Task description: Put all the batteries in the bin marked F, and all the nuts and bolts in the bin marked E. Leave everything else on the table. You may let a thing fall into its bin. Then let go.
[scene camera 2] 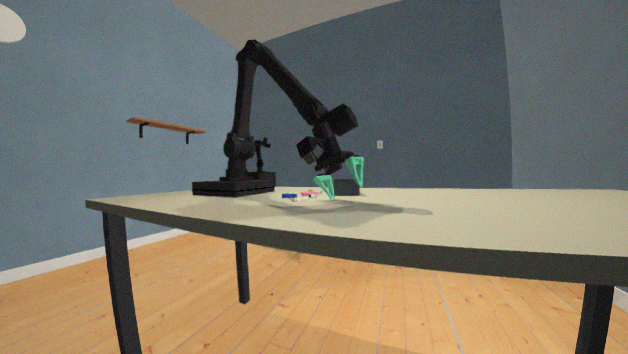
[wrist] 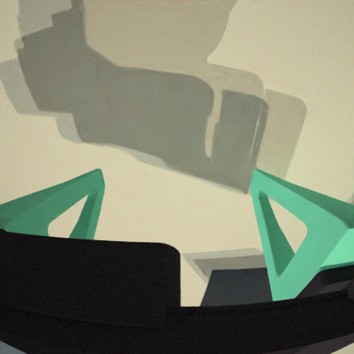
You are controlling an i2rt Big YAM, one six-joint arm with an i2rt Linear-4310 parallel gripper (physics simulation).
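Pixels of known places: gripper, fingertip midpoint: (scene camera 2: pixel 346 193); arm's base, origin of the base link: (scene camera 2: pixel 237 180).
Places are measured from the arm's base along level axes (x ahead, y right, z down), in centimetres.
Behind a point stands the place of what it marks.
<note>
My gripper (scene camera 2: pixel 346 193) @(x 49.2, y -0.3, z 2.9 cm) (wrist: pixel 177 177) is open and empty, tilted downward above the table. A dark bin (scene camera 2: pixel 347 187) @(x 44.2, y -11.8, z 2.3 cm) stands behind the fingers in the scene view; part of a dark bin (wrist: pixel 235 286) shows at the bottom of the wrist view, partly hidden by the gripper. No letter can be read on it, and whether there is a second bin cannot be told. Several small things lie left of the fingers in the scene view: a blue piece (scene camera 2: pixel 289 196) @(x 31.6, y 2.8, z 4.4 cm), a pink piece (scene camera 2: pixel 309 193) @(x 33.3, y -5.3, z 4.2 cm) and small pale pieces too small to identify. Batteries, nuts and bolts cannot be told apart here.
The arm's black base (scene camera 2: pixel 233 188) @(x 13.5, y 10.4, z 2.0 cm) stands on the table (scene camera 2: pixel 500 220) @(x 80.0, y 9.4, z 5.0 cm) at the left, behind the small things. The table's front edge runs across the scene view. A wooden shelf (scene camera 2: pixel 165 125) is on the left wall. Arm shadows fall across the table in the wrist view.
</note>
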